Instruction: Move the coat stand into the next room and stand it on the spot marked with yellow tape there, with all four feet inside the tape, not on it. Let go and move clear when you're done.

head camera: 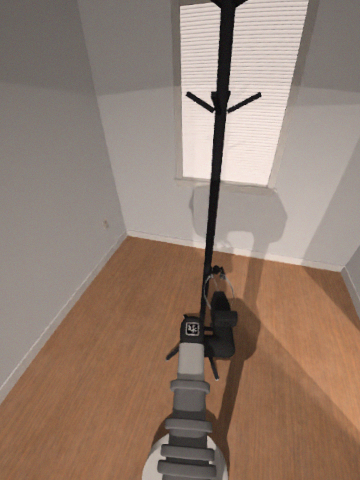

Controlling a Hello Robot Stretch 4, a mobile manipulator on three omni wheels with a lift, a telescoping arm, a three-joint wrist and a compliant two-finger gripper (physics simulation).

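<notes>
The black coat stand (213, 200) stands upright in front of the window, its upper hooks against the blinds. Two of its feet show beside the arm's end; the middle of its base is hidden by the wrist. My gripper (218, 272) is shut, its fingertips close together and its thin fingers bowed outward. The fingertips are just right of the pole, and the pole crosses the left finger's edge in this view. I see no part of the pole between the fingertips; whether the finger touches it is unclear. The yellow tape does not show.
A window (200, 145) with blinds is in the far wall (145, 200). A grey wall (45, 225) runs along the left, with a small outlet (105, 224). Another wall begins at the right edge. Wood floor (115, 320) lies around the stand. My arm (190, 400) reaches forward.
</notes>
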